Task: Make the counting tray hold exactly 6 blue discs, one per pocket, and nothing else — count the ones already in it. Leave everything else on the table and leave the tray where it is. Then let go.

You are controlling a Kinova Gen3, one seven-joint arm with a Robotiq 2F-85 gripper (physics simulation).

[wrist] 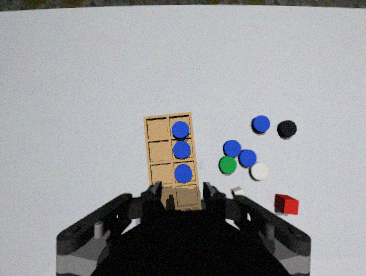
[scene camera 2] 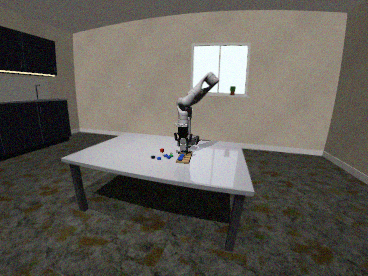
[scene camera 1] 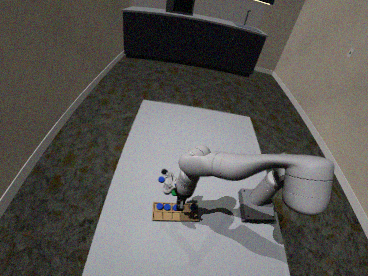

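The wooden counting tray [scene camera 1: 162, 216] [scene camera 2: 183, 161] [wrist: 159, 151] lies on the table, with two rows of pockets. Three blue discs sit in neighbouring pockets of one row: an end disc [scene camera 1: 160, 206] [wrist: 180, 129], a second disc [scene camera 1: 167, 207] [wrist: 181, 149] and a third disc [wrist: 183, 173]. The pocket beside the third is empty in the wrist view. A shadowed blue disc [scene camera 1: 194, 206] sits near the row's other end; the gripper hides that end in the wrist view. My gripper [scene camera 1: 180, 204] [scene camera 2: 183, 150] [wrist: 182, 188] is partly open and empty, above the tray by the third disc.
Beside the tray lie three loose blue discs [wrist: 260, 124] [wrist: 232, 148] [wrist: 247, 158], a green disc [wrist: 227, 165], a white disc [wrist: 259, 171], a black disc [wrist: 287, 129], a red cube [wrist: 286, 204] and a small pale object [wrist: 237, 191].
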